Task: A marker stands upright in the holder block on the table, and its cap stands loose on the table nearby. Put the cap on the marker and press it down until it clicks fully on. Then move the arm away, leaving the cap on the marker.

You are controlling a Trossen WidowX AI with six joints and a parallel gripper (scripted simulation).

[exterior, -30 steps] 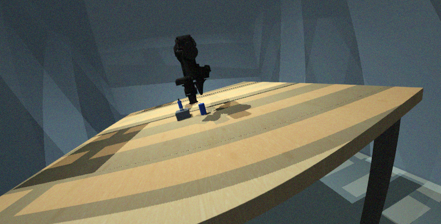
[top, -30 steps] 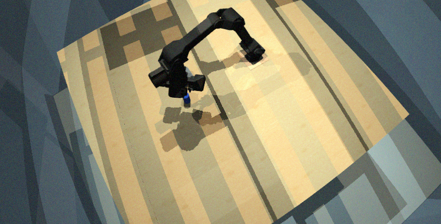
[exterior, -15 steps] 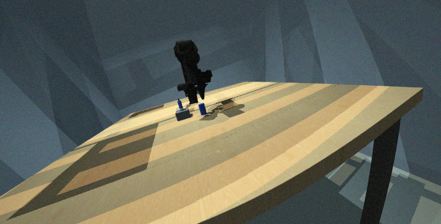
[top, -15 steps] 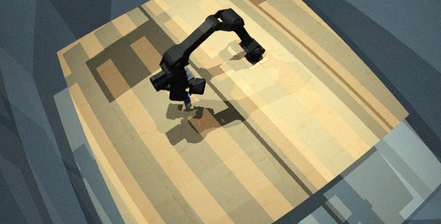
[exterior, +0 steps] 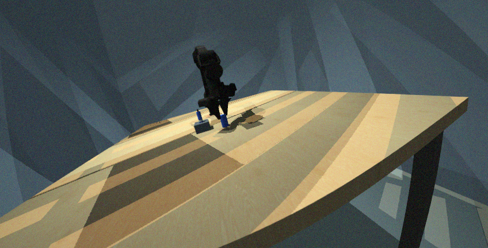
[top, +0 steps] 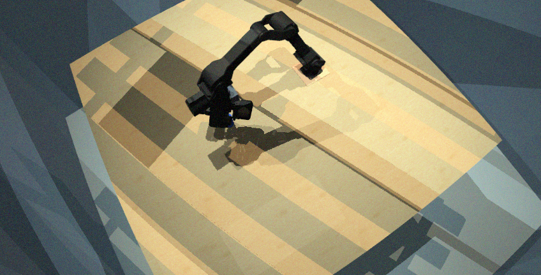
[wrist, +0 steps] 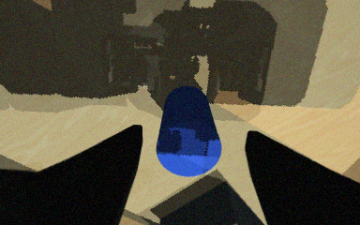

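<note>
My gripper tip is 20 mm above the blue cap. From my gripper tip the other things lie so: holder block (60 mm behind, 90 mm to the right, 20 mm below).
</note>
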